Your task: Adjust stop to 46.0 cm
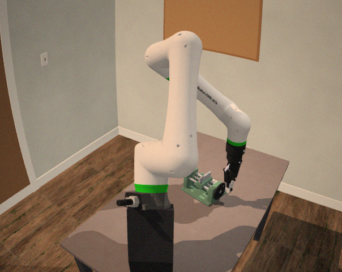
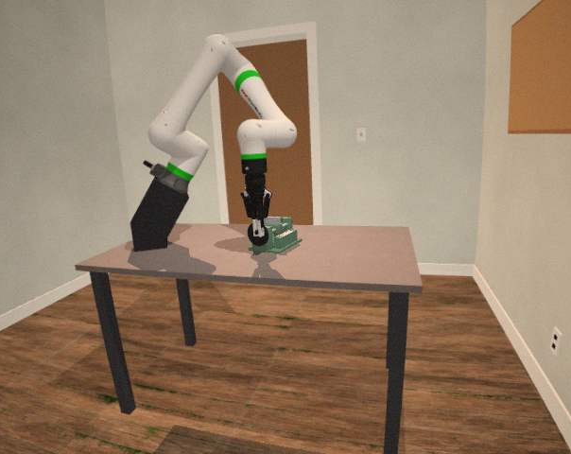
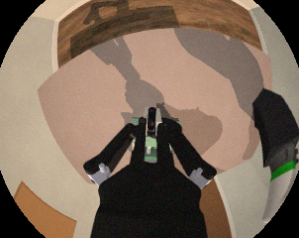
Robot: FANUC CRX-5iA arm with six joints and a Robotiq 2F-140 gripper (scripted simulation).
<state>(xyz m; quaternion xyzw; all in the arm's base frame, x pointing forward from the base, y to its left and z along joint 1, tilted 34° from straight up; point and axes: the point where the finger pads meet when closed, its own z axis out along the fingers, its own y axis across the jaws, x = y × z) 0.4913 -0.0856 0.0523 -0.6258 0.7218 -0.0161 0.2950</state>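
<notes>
Right now my hand is 20 mm to the right of the black handwheel, 20 mm above it and 10 mm past it. Round my hand: green stop fixture 140 mm to the left, 20 mm below, 10 mm behind.
</notes>
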